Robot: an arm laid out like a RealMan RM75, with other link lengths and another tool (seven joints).
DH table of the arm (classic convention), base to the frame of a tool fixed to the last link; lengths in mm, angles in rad. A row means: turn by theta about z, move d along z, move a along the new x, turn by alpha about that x. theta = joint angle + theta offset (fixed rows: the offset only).
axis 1: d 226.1; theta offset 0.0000; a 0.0; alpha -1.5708
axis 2: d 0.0; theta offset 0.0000; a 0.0; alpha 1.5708
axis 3: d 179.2; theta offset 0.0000; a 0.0; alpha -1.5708
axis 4: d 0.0; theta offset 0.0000; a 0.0; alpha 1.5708
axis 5: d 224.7; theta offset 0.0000; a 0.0; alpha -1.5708
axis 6: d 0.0; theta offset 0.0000; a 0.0; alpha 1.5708
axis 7: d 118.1; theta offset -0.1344; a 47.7; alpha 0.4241
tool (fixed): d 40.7; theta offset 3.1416; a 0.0; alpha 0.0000
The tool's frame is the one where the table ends.
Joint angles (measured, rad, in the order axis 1, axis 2, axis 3, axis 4, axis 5, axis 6, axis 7), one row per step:
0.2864, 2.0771, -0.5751, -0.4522, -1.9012, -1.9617, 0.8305
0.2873, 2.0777, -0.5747, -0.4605, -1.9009, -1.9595, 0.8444
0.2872, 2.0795, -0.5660, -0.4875, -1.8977, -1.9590, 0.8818
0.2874, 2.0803, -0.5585, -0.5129, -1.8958, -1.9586, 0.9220
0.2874, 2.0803, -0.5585, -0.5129, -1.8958, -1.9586, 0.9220
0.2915, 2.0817, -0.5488, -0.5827, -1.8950, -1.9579, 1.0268
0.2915, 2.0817, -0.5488, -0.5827, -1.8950, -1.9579, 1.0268
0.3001, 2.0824, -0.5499, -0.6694, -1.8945, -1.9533, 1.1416
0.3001, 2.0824, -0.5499, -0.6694, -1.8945, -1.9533, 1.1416
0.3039, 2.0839, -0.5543, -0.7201, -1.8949, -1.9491, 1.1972
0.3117, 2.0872, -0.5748, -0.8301, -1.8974, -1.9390, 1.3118
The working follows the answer.
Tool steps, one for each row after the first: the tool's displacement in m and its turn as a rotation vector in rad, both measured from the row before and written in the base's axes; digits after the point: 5 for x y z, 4 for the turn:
0.00022, 0.00094, 0.00093, -0.0047, -0.0024, -0.0057
0.00070, 0.00274, 0.00463, -0.0034, -0.0029, -0.0161
0.00075, 0.00219, 0.00441, -0.0077, -0.0024, -0.0178
0.00000, 0.00000, 0.00000, 0.0000, 0.0000, 0.0000
0.00056, 0.00563, 0.01105, -0.0287, -0.0135, -0.0376
0.00000, 0.00000, 0.00000, 0.0000, 0.0000, 0.0000
-0.00133, 0.00769, 0.01315, -0.0313, -0.0280, -0.0323
0.00000, 0.00000, 0.00000, 0.0000, 0.0000, 0.0000
-0.00133, 0.00433, 0.00721, -0.0122, -0.0210, -0.0127
-0.00494, 0.00871, 0.01440, -0.0273, -0.0508, -0.0217

Tool pose at each row, in the base's axes (x y z in m, rotation vector in rad; rounded; the steps above come from the unrounded poses):
0.26852, 0.22428, -0.01526, -0.2788, -2.1666, -0.8820
0.26874, 0.22523, -0.01433, -0.2864, -2.1713, -0.8810
0.26944, 0.22796, -0.00970, -0.3049, -2.1761, -0.8873
0.27018, 0.23015, -0.00529, -0.3277, -2.1826, -0.8897
0.27018, 0.23015, -0.00529, -0.3277, -2.1826, -0.8897
0.27075, 0.23578, 0.00576, -0.3788, -2.2099, -0.8843
0.27075, 0.23578, 0.00576, -0.3788, -2.2099, -0.8843
0.26942, 0.24347, 0.01891, -0.4205, -2.2512, -0.8780
0.26942, 0.24347, 0.01891, -0.4205, -2.2512, -0.8780
0.26809, 0.24780, 0.02611, -0.4335, -2.2765, -0.8794
0.26315, 0.25651, 0.04052, -0.4536, -2.3367, -0.8803

